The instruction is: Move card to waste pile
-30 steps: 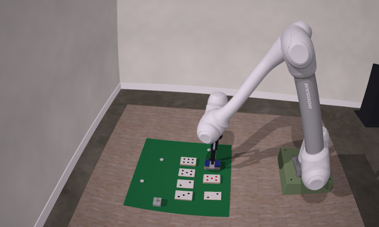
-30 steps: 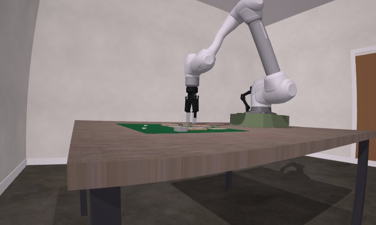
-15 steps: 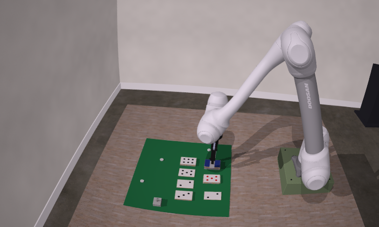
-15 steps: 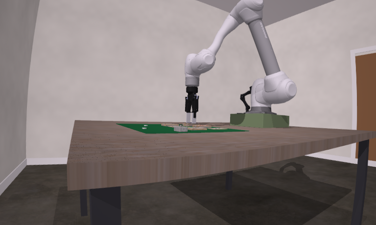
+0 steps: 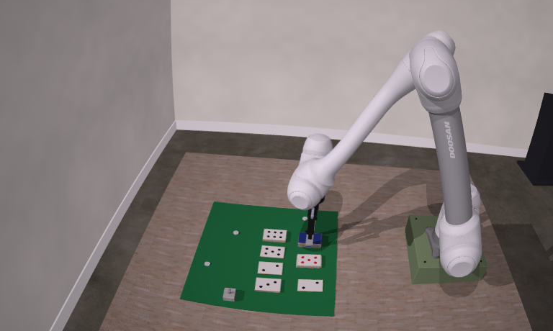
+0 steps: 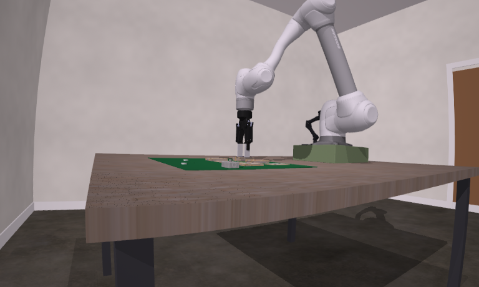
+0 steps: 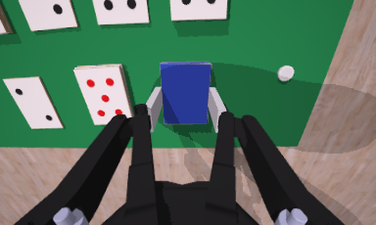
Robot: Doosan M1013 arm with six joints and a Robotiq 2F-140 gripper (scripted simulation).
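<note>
Right now my hand is 1 cm past the two-pip card, 25 cm to the right of it and 5 cm above it. The rest, counted from my hand: green mat 16 cm ahead, 8 cm to the left, 6 cm below; then grey block 27 cm ahead, 32 cm to the left, 3 cm below.
</note>
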